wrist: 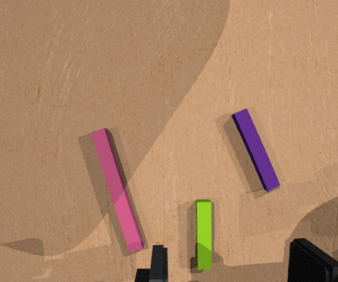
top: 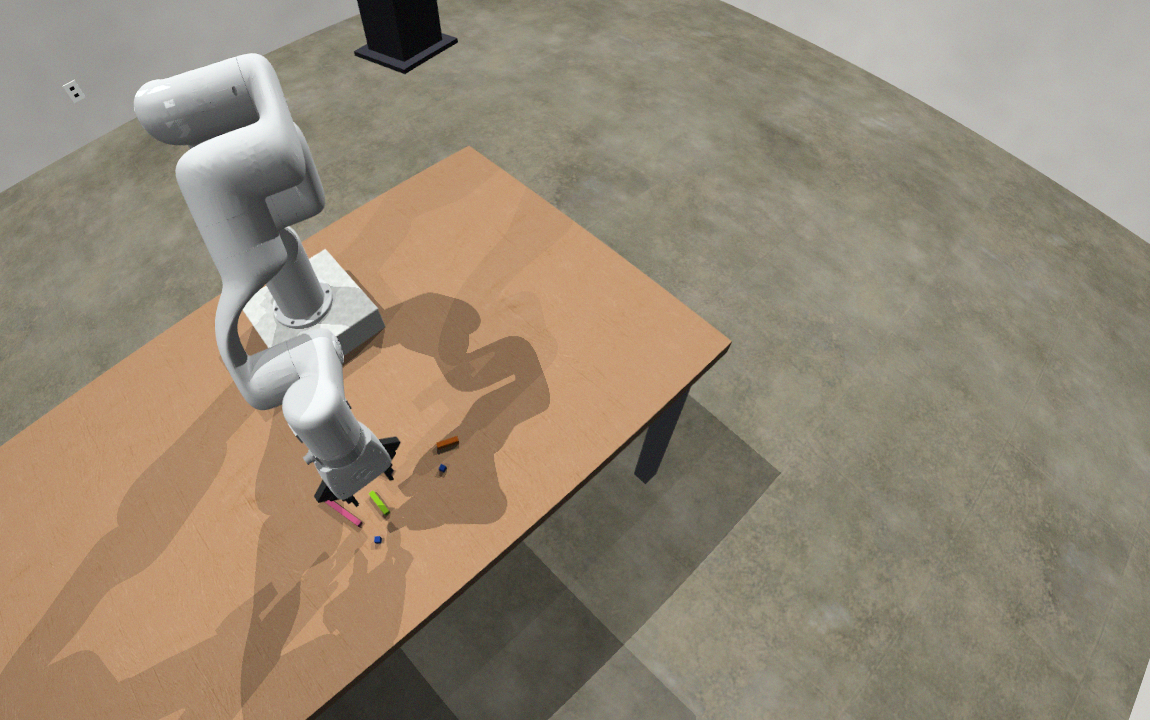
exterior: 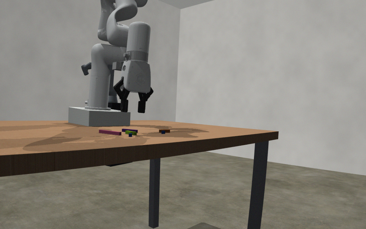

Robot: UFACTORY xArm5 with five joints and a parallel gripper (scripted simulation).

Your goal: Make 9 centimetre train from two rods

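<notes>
Right now my hand is 8 cm above the lime rod and 1 cm to the left of it. The rest, counted from my hand: pink rod 8 cm below, 6 cm to the right, 4 cm behind; then purple rod 8 cm below, 5 cm behind, 4 cm to the left; then orange rod 15 cm to the left, 8 cm below, 2 cm ahead.
</notes>
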